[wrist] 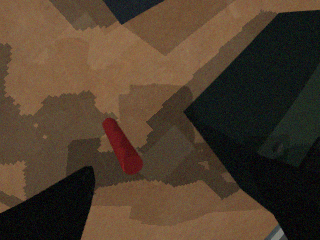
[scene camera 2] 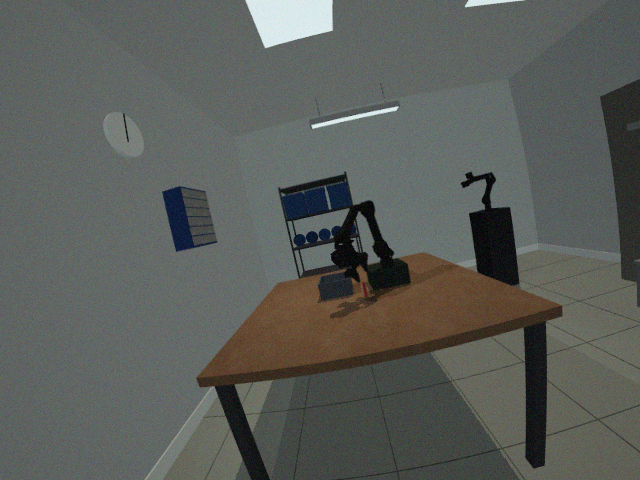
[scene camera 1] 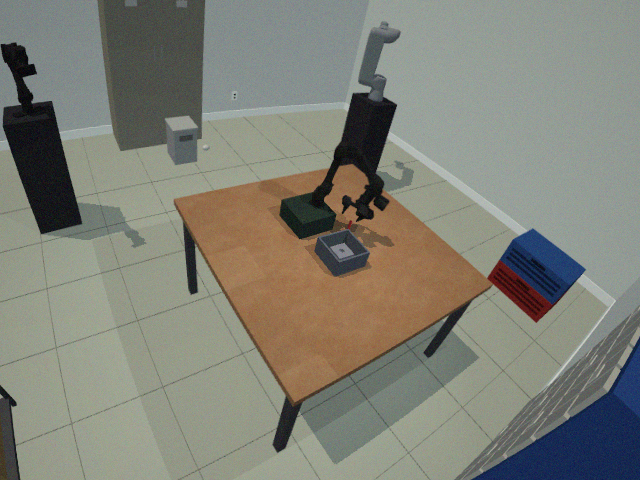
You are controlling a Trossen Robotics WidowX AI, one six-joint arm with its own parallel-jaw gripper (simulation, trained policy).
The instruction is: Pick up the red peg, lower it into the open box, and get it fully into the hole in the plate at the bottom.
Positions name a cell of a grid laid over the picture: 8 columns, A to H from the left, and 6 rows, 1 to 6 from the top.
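Visible: my gripper (wrist: E5), red peg (wrist: D5).
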